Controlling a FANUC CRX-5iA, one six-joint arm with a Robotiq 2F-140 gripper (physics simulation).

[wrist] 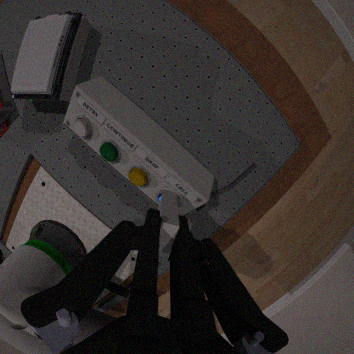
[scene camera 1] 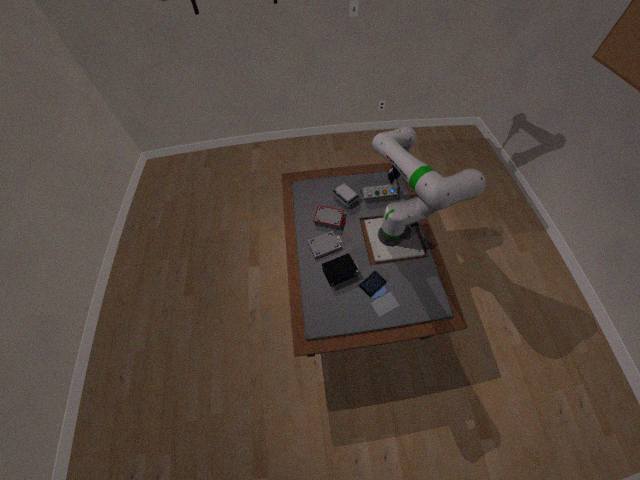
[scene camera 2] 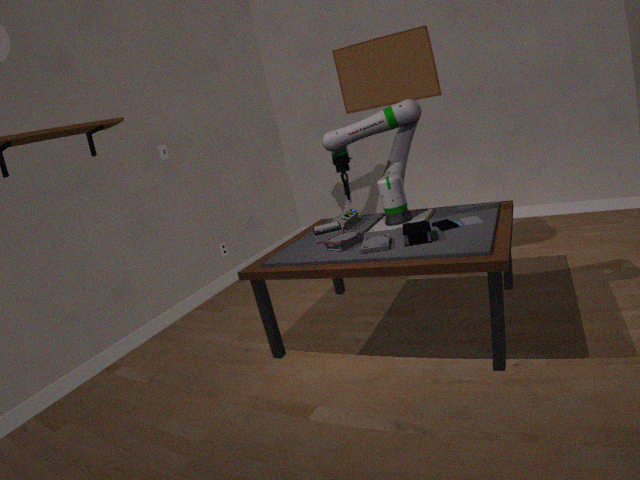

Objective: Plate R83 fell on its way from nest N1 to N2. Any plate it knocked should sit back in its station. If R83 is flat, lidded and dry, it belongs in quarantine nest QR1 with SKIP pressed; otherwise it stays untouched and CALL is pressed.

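Places are measured from the arm's base along level axes (x ahead, y left, z up), in centimetres.
Where they show: gripper, fingertip midpoint: [wrist: 165, 202] [scene camera 1: 391, 186] [scene camera 2: 349, 205]; arm's base at its link origin: [wrist: 57, 248] [scene camera 1: 390, 235] [scene camera 2: 398, 221].
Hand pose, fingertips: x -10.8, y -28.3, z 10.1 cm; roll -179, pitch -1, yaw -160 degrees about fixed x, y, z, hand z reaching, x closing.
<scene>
Things, the pixels of their centre, and the offset from my fingertips. "*": a spot on its surface instead.
- button box at the middle of its body: [wrist: 137, 147] [scene camera 2: 345, 218] [scene camera 1: 379, 191] dx +6.3, dy -2.2, dz -5.9 cm
- blue-lit CALL button at the middle of its body: [scene camera 2: 353, 211] [scene camera 1: 391, 191] dx -0.9, dy +0.8, dz -3.9 cm
- yellow SKIP button at the middle of its body: [wrist: 138, 175] [scene camera 1: 384, 191] dx +4.1, dy +0.4, dz -3.7 cm
- dark flat plate-like piece at the middle of its body: [scene camera 2: 444, 224] [scene camera 1: 372, 283] dx +32.0, dy +53.8, dz -9.3 cm
- bluish patch at a spot on its surface: [scene camera 1: 379, 293] * dx +30.3, dy +60.0, dz -9.9 cm
- red-edged nest at the middle of its body: [scene camera 2: 343, 240] [scene camera 1: 328, 217] dx +42.9, dy +6.7, dz -7.8 cm
- grey nest at the middle of its body: [scene camera 2: 375, 243] [scene camera 1: 324, 244] dx +50.7, dy +23.5, dz -8.6 cm
- white-topped stack at the middle of its body: [wrist: 37, 52] [scene camera 2: 326, 227] [scene camera 1: 345, 192] dx +28.0, dy -6.2, dz -3.8 cm
- black-topped block at the middle of its body: [scene camera 2: 417, 232] [scene camera 1: 339, 269] dx +46.9, dy +42.1, dz -6.9 cm
- pale sheet at the middle of its body: [scene camera 2: 471, 220] [scene camera 1: 384, 304] dx +29.7, dy +66.4, dz -9.7 cm
My gripper [scene camera 1: 397, 186] [scene camera 2: 348, 198] [wrist: 165, 202] is shut and empty, its tips at the CALL end of the button box [scene camera 1: 379, 197] [scene camera 2: 345, 221] [wrist: 150, 135]. The blue-lit CALL button [scene camera 1: 392, 191] [scene camera 2: 353, 210] [wrist: 160, 198] is partly hidden by the tips in the wrist view; contact cannot be told. The yellow SKIP button [scene camera 1: 384, 191] [wrist: 138, 176] is beside it. A dark flat plate-like piece [scene camera 1: 372, 283] [scene camera 2: 446, 224] lies askew, partly over a bluish patch [scene camera 1: 379, 293]. A red-edged nest [scene camera 1: 329, 224] and a grey nest [scene camera 1: 324, 245] [scene camera 2: 376, 242] stand along one side. R83's label is unreadable.
A white-topped stack [scene camera 1: 346, 192] [scene camera 2: 327, 227] [wrist: 41, 55] stands beside the button box. A black-topped block [scene camera 1: 340, 269] [scene camera 2: 417, 230] stands beyond the grey nest. A pale sheet [scene camera 1: 385, 303] [scene camera 2: 470, 220] lies near the dark piece. The arm's base is on a white board [scene camera 1: 379, 253].
</scene>
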